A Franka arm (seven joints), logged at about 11 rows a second.
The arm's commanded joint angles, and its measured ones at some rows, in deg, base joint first. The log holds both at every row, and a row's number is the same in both.
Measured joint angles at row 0:
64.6 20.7 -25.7 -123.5 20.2 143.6 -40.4
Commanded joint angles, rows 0 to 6:
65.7 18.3 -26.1 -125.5 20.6 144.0 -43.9
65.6 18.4 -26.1 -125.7 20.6 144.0 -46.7
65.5 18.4 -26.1 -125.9 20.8 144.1 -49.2
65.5 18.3 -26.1 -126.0 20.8 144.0 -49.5
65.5 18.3 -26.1 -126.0 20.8 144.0 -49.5
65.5 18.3 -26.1 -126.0 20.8 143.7 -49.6
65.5 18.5 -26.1 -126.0 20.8 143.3 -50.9
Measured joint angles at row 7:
65.5 20.7 -26.0 -124.1 20.3 143.5 -48.5
